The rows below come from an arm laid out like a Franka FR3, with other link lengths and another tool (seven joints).
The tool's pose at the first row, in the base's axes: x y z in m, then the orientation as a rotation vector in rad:
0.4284, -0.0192, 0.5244, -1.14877, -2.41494, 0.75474
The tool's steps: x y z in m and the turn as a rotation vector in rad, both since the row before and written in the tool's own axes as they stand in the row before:
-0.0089, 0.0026, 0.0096, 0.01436, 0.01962, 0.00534
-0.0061, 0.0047, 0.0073, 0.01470, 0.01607, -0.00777
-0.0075, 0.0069, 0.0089, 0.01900, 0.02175, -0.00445
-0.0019, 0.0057, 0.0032, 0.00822, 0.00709, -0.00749
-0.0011, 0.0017, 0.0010, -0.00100, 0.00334, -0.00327
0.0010, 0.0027, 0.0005, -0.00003, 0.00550, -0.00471
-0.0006, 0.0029, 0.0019, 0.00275, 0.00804, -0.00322
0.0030, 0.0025, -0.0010, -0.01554, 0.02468, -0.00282
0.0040, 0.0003, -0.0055, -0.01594, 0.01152, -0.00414
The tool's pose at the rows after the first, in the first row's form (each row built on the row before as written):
0.4303, -0.0279, 0.5144, -1.15224, -2.38751, 0.75775
0.4327, -0.0326, 0.5052, -1.13834, -2.36803, 0.75944
0.4361, -0.0377, 0.4931, -1.12760, -2.33983, 0.76264
0.4386, -0.0372, 0.4868, -1.11569, -2.33172, 0.76370
0.4396, -0.0375, 0.4848, -1.11248, -2.33086, 0.75900
0.4402, -0.0354, 0.4828, -1.10735, -2.32815, 0.75327
0.4410, -0.0349, 0.4794, -1.10322, -2.32102, 0.74928
0.4413, -0.0309, 0.4790, -1.10954, -2.31106, 0.71380
0.4426, -0.0262, 0.4837, -1.11275, -2.31257, 0.68683

